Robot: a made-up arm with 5 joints.
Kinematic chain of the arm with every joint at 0, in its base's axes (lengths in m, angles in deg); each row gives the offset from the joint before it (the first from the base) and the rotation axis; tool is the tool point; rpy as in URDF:
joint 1: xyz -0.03 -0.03 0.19 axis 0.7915 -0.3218 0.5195
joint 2: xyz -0.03 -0.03 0 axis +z
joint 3: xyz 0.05 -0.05 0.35 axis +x
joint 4: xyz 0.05 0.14 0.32 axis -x
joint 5: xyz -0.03 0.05 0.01 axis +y
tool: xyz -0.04 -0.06 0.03 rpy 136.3 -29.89 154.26
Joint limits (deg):
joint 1: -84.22..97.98
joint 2: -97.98..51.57
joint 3: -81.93..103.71
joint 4: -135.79..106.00
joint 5: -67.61..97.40
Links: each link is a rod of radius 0.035 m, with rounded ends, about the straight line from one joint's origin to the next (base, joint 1, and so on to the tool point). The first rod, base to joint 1, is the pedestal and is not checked.
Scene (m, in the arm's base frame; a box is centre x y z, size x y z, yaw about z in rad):
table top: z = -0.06
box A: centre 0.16 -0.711 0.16 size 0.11 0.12 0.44 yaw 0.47
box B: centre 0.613 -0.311 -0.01 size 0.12 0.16 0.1 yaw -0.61
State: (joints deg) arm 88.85 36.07 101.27 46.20 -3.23
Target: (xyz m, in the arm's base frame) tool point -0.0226 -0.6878 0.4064
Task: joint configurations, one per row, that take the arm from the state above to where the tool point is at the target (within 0.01 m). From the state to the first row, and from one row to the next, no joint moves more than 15 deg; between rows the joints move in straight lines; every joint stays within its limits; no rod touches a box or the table.
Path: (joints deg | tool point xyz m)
1: 86.90 41.24 86.86 45.63 -5.66 | 0.4008 -0.5080 0.3361
2: 84.94 46.40 72.45 45.07 -8.09 | 0.3390 -0.5781 0.3991
3: 82.99 51.57 58.04 44.50 -10.53 | 0.2567 -0.6329 0.4492
4: 75.08 36.72 43.75 39.90 -23.18 | 0.1478 -0.6759 0.4648
5: 67.18 21.88 29.46 35.30 -35.83 | 0.0263 -0.6621 0.5263
6: 59.27 7.03 15.17 30.70 -48.49 | -0.0690 -0.5847 0.6136
7: 72.00 21.59 11.70 33.88 -48.39 | -0.0497 -0.6427 0.5191
8: 84.73 36.14 8.24 37.06 -48.30 | -0.0226 -0.6878 0.4064

